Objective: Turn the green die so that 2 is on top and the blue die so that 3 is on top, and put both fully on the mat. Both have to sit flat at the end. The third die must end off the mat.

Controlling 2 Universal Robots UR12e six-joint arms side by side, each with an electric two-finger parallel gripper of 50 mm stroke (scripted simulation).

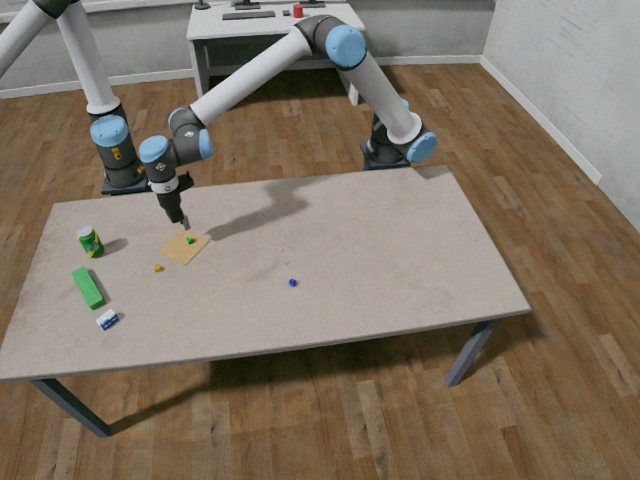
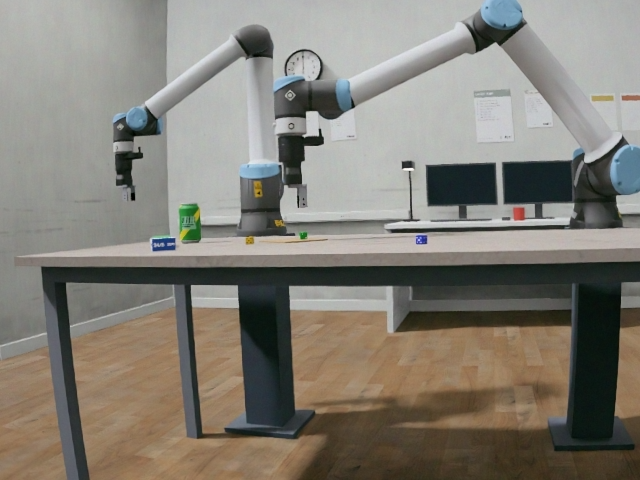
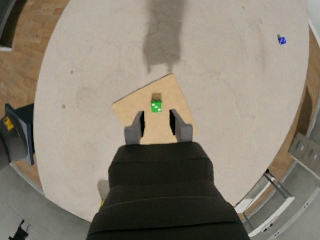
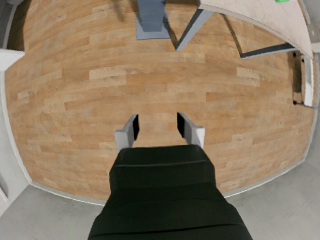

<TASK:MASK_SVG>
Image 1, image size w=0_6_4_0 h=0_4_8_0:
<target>tan mat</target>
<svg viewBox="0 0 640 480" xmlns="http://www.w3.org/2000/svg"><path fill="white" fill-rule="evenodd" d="M181 228L158 252L186 266L209 240ZM191 236L194 240L194 243L189 245L186 238Z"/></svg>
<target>long green block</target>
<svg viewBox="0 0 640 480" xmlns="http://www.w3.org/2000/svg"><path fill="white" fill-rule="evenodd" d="M82 266L71 274L91 310L95 310L104 305L105 300L87 269Z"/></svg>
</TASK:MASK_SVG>
